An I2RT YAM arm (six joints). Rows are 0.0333 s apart.
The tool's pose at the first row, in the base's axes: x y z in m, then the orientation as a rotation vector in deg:
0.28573, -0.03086, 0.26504, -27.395, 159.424, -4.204
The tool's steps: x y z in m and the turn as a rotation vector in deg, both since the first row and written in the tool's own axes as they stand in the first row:
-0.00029, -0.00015, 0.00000, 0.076, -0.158, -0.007
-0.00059, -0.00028, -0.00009, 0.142, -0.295, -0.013
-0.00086, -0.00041, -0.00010, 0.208, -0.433, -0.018
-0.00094, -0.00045, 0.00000, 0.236, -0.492, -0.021
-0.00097, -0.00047, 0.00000, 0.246, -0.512, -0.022
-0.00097, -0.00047, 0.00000, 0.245, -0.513, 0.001
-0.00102, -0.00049, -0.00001, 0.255, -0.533, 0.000
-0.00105, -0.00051, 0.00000, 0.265, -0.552, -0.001
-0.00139, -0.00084, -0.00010, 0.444, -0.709, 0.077
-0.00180, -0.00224, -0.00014, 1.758, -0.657, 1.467
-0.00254, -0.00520, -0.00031, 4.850, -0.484, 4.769
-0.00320, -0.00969, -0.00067, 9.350, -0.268, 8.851
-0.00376, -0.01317, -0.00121, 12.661, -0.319, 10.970
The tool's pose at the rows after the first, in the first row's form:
0.28604, -0.03090, 0.26514, -27.371, 159.255, -4.270
0.28632, -0.03093, 0.26533, -27.351, 159.109, -4.327
0.28660, -0.03096, 0.26543, -27.328, 158.962, -4.384
0.28671, -0.03097, 0.26537, -27.320, 158.899, -4.408
0.28675, -0.03098, 0.26538, -27.317, 158.878, -4.417
0.28675, -0.03098, 0.26538, -27.285, 158.882, -4.410
0.28679, -0.03098, 0.26540, -27.282, 158.861, -4.419
0.28683, -0.03099, 0.26541, -27.280, 158.840, -4.428
0.28721, -0.03119, 0.26564, -27.112, 158.674, -4.618
0.28801, -0.03237, 0.26594, -24.859, 158.785, -6.131
0.28955, -0.03492, 0.26663, -19.509, 158.940, -9.683
0.29145, -0.03893, 0.26763, -12.717, 158.645, -14.958
0.29289, -0.04203, 0.26867, -8.947, 157.890, -18.935

